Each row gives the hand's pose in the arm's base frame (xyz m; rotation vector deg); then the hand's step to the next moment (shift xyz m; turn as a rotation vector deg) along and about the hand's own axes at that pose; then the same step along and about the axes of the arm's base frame.
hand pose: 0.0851 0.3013 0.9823 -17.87 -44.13 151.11
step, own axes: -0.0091 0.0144 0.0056 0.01 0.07 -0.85
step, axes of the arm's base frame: 0.0023 -0.0176 -0.0024 0.23 0.35 -0.74
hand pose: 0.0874 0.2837 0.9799 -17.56 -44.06 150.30
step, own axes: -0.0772 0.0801 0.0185 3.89 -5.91 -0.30
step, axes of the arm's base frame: 0.0395 -0.1034 -0.0217 -1.62 6.36 2.65
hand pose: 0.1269 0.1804 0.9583 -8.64 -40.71 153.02
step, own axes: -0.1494 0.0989 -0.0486 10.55 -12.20 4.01
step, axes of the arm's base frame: 0.1155 -0.1139 -0.0903 -6.57 11.97 9.47
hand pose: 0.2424 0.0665 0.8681 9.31 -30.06 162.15
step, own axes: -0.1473 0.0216 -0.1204 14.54 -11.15 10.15
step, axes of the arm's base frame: 0.1281 -0.0095 -0.1420 -10.31 9.70 15.44
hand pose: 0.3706 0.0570 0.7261 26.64 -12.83 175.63
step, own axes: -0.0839 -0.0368 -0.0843 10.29 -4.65 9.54
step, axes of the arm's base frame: 0.0574 0.0479 -0.0996 -6.78 3.31 12.71
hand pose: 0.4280 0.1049 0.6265 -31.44 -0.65 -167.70
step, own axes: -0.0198 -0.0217 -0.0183 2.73 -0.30 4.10
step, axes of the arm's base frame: 0.0081 0.0239 -0.0237 -1.09 0.02 4.81
